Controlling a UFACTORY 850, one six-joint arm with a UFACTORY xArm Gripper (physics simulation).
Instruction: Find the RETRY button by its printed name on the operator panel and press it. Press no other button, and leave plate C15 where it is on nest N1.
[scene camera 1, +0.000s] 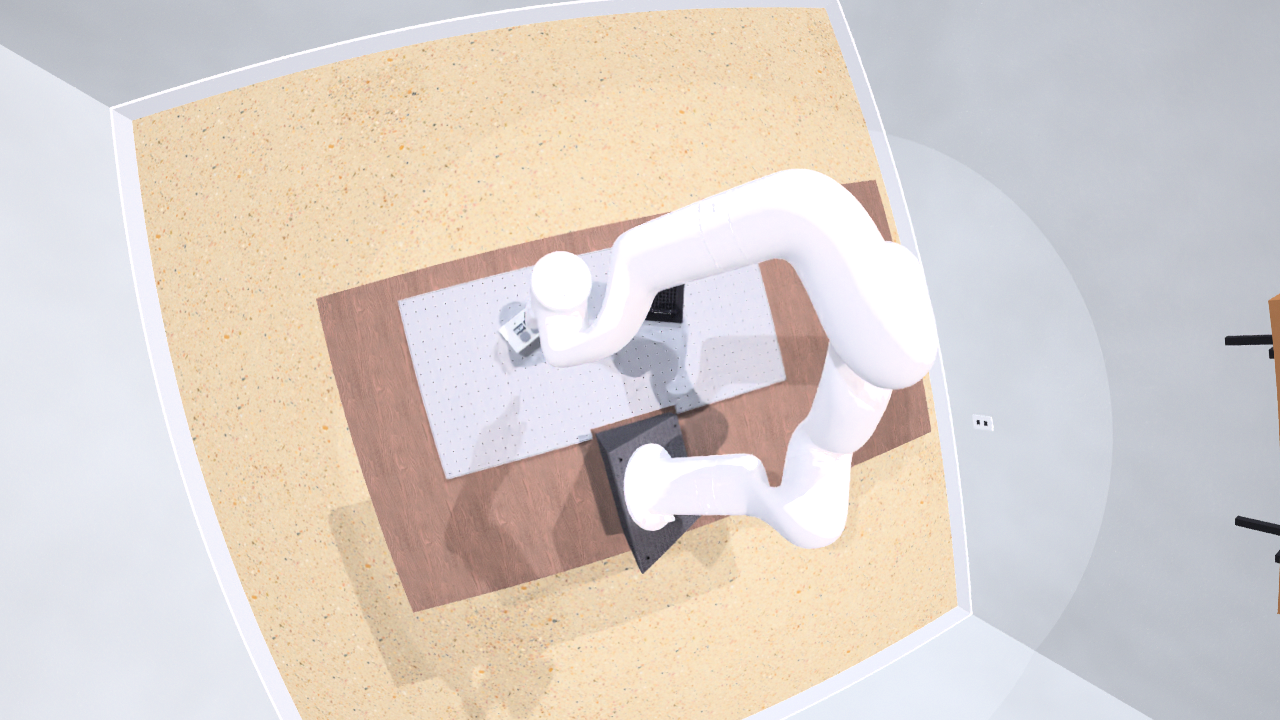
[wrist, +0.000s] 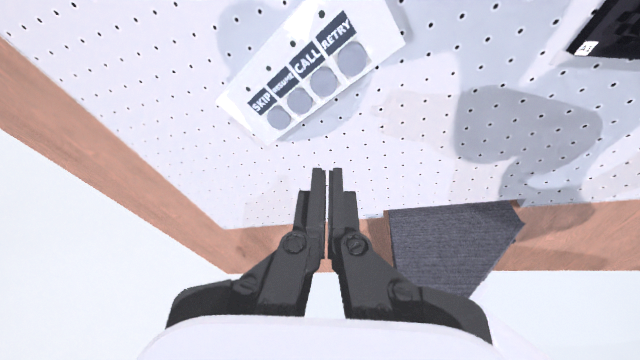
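Observation:
The white operator panel (scene camera 1: 510, 333) (wrist: 312, 26) lies at a slant, partly under the arm in scene camera 1. In the wrist view its printed names read SKIP, RESUME, CALL and RETRY from lower left to upper right, with a round grey button beside each. The RETRY button (wrist: 352, 58) is at the upper right end; the CALL button (wrist: 324, 81) is next to it. My gripper (wrist: 327, 186) is shut and empty, its tips below the panel in the wrist view. Scene camera 1 does not show the fingers. A black item (scene camera 1: 666, 302) (wrist: 617, 35), apparently plate C15 on its nest, is partly hidden or cut off.
The panel and black item are on a perforated light board (scene camera 1: 554, 394) (wrist: 200, 130) over a brown wooden surface (scene camera 1: 375, 402) (wrist: 100, 115). A dark wedge-shaped block (scene camera 1: 662, 429) (wrist: 445, 245) stands at the board's edge, under the arm's base. The white arm (scene camera 1: 751, 223) spans above the board.

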